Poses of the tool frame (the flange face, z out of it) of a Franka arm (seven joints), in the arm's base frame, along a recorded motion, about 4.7 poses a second.
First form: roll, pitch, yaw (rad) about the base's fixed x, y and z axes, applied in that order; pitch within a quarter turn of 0, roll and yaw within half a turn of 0; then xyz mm.
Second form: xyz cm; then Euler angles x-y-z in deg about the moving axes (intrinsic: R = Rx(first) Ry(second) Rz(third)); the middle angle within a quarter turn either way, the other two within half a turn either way. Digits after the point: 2 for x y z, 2 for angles.
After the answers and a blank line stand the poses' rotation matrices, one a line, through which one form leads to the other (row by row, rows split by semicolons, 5 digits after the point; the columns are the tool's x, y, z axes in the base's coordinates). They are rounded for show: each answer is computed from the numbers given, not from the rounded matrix.
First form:
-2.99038, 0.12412, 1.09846, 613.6, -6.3, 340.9
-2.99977, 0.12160, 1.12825, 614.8, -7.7, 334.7
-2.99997, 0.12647, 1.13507, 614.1, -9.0, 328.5
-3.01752, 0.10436, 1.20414, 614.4, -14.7, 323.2
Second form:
61.36, -0.63, 34.09, 177.64, -10.94, -62.62
61.48, -0.77, 33.47, 177.20, -10.32, -64.40
61.41, -0.90, 32.85, 176.87, -10.41, -64.80
61.44, -1.47, 32.32, 176.98, -8.78, -68.85

0.45147 0.87186 -0.18983; 0.88366 -0.46638 -0.04045; -0.12380 -0.14948 -0.98098
0.42508 0.88725 -0.17916; 0.89699 -0.43944 -0.04798; -0.12130 -0.14030 -0.98265
0.41870 0.88997 -0.18067; 0.89932 -0.43398 -0.05363; -0.12613 -0.14002 -0.98208
0.35655 0.92173 -0.15259; 0.92845 -0.36777 -0.05213; -0.10417 -0.12308 -0.98691

